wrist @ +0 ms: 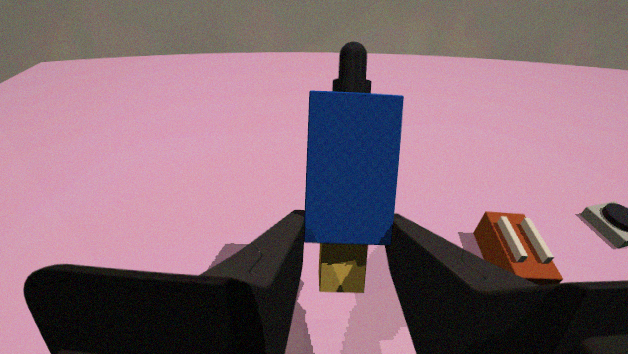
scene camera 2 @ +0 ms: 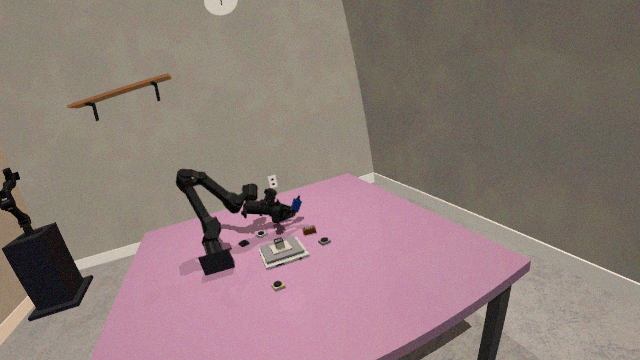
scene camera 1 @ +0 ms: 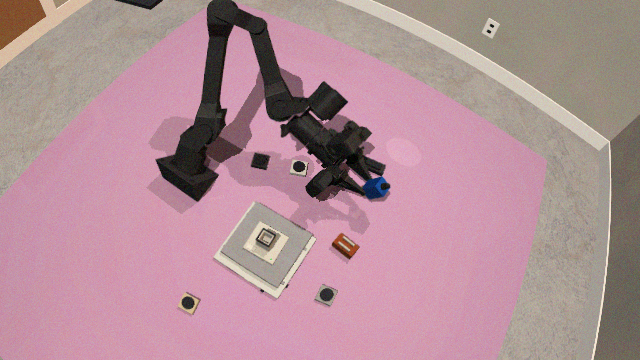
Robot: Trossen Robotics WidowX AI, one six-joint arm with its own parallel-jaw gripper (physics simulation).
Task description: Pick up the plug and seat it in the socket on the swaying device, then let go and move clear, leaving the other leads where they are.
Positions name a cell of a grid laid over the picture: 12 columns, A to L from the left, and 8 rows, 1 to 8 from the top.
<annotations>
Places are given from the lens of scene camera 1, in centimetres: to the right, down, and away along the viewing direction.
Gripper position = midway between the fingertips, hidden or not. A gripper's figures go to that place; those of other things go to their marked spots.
my gripper (scene camera 1: G5): 10, 2, 82
device (scene camera 1: E6): -11, 14, 76
</annotations>
